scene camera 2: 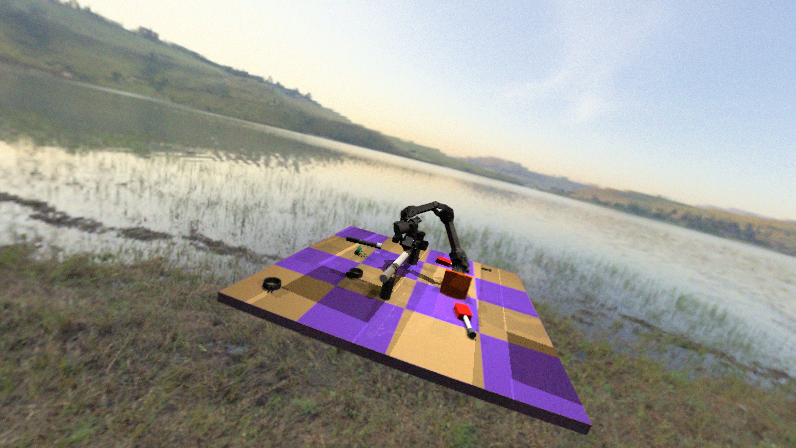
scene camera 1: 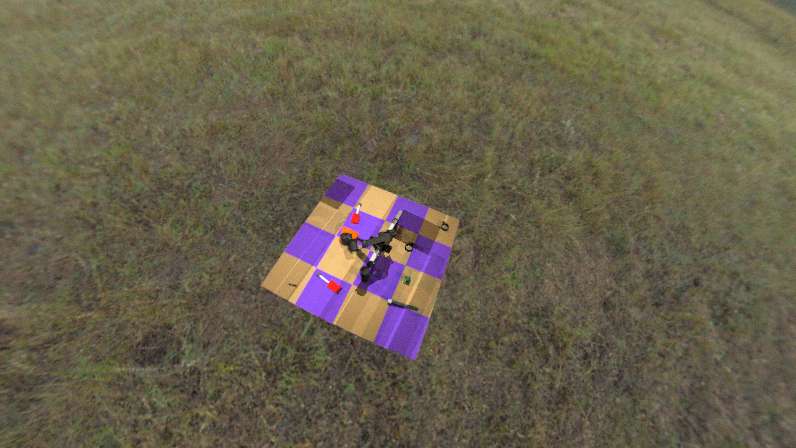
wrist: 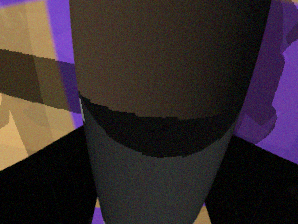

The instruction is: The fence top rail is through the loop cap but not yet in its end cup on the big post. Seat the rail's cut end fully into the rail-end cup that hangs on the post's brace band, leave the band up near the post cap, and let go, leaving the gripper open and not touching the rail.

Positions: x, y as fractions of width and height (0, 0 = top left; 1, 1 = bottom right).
Labels:
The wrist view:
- my gripper: 0.50, 0.58
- top rail: 0.54, 0.43

